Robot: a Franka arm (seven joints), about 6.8 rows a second.
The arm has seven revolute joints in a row. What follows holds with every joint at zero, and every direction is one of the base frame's. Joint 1 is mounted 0.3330 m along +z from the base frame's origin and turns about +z. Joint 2 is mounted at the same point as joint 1 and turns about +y. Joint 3 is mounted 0.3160 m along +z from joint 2 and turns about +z. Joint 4 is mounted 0.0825 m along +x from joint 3 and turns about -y. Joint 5 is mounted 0.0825 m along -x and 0.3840 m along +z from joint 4 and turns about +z. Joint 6 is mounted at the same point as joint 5 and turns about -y. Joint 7 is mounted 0.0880 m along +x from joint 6 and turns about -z. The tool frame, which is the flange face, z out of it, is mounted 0.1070 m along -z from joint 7; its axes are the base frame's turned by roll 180.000, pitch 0.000 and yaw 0.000 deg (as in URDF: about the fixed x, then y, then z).
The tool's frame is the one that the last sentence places.
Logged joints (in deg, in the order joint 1, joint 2, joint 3, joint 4, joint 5, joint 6, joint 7), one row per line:
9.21 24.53 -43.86 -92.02 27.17 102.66 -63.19
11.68 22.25 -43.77 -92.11 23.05 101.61 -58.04
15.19 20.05 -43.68 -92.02 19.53 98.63 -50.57
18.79 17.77 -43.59 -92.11 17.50 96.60 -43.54
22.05 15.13 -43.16 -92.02 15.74 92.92 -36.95
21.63 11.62 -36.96 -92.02 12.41 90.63 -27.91
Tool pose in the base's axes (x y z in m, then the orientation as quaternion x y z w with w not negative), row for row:
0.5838 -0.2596 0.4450 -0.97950 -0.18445 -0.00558 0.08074
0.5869 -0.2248 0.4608 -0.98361 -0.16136 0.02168 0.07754
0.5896 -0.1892 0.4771 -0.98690 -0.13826 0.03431 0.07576
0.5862 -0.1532 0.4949 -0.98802 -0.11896 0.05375 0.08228
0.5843 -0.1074 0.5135 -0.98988 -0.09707 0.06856 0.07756
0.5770 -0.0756 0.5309 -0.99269 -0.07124 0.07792 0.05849
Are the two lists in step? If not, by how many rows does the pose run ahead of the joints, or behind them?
The pose runs 1 row ahead of the joints: the pose in row i belongs to the joints in row i + 1.
